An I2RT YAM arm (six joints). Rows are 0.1 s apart.
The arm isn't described. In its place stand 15 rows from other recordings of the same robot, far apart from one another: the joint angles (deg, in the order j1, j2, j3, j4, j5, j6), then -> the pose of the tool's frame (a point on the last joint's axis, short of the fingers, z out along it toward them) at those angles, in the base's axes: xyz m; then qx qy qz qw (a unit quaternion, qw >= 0).
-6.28 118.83 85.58 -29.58 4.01 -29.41 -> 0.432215 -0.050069 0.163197 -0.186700 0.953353 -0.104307 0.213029
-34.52 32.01 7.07 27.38 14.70 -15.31 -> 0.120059 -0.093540 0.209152 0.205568 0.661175 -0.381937 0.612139
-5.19 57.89 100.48 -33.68 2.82 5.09 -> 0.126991 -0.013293 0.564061 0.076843 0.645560 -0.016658 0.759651
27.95 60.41 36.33 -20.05 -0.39 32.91 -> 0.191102 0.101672 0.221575 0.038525 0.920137 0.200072 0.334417
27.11 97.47 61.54 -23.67 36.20 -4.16 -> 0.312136 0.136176 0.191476 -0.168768 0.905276 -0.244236 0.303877
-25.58 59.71 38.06 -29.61 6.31 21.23 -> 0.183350 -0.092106 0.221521 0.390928 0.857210 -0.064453 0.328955
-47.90 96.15 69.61 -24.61 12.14 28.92 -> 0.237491 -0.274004 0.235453 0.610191 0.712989 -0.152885 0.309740
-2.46 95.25 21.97 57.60 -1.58 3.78 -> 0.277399 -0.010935 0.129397 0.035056 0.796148 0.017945 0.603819
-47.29 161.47 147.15 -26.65 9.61 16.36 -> 0.405941 -0.448522 0.123406 0.507635 0.752023 -0.183707 0.378180
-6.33 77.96 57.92 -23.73 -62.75 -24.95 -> 0.282642 0.000490 0.281639 -0.328731 0.741827 0.370750 0.451856
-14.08 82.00 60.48 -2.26 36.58 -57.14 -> 0.312078 -0.100145 0.299512 -0.132402 0.802727 -0.515705 0.268604
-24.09 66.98 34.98 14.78 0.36 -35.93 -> 0.238190 -0.106743 0.245086 -0.081173 0.800892 -0.298917 0.512475
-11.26 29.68 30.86 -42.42 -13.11 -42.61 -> 0.115406 -0.014743 0.237617 -0.289849 0.858489 -0.093063 0.412702
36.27 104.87 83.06 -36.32 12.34 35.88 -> 0.322914 0.227508 0.240962 0.026254 0.956099 0.077197 0.281472
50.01 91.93 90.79 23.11 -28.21 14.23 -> 0.226658 0.296403 0.471886 -0.358898 0.454258 0.542891 0.608368
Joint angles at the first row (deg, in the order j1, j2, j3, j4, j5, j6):
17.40, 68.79, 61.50, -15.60, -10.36, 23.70
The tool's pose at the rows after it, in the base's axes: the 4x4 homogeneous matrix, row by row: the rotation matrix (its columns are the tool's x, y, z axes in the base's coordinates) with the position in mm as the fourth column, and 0 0 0 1 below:
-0.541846 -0.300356 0.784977 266.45; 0.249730 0.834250 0.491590 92.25; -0.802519 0.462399 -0.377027 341.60; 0 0 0 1
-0.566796 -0.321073 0.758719 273.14; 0.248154 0.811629 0.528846 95.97; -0.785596 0.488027 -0.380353 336.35; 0 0 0 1
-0.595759 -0.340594 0.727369 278.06; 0.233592 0.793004 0.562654 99.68; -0.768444 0.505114 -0.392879 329.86; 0 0 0 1
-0.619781 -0.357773 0.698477 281.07; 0.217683 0.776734 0.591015 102.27; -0.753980 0.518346 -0.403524 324.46; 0 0 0 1
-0.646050 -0.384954 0.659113 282.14; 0.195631 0.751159 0.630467 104.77; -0.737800 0.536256 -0.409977 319.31; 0 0 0 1
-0.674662 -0.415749 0.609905 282.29; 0.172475 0.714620 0.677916 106.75; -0.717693 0.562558 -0.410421 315.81; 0 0 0 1
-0.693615 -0.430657 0.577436 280.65; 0.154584 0.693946 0.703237 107.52; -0.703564 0.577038 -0.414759 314.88; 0 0 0 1
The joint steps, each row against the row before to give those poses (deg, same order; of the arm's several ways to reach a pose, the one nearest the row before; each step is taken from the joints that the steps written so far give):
0.00, 1.38, -0.12, 1.57, -3.19, 0.62
0.00, 1.77, 0.14, 1.13, -2.57, 0.70
0.13, 1.55, 0.00, 0.39, -2.39, 0.08
0.06, 1.08, -0.08, 0.11, -2.12, -0.15
0.06, 0.74, -0.31, 0.00, -3.00, -0.28
-0.06, 0.56, -0.12, -0.30, -3.88, -0.13
0.01, 0.02, 0.09, -1.03, -2.21, -0.27

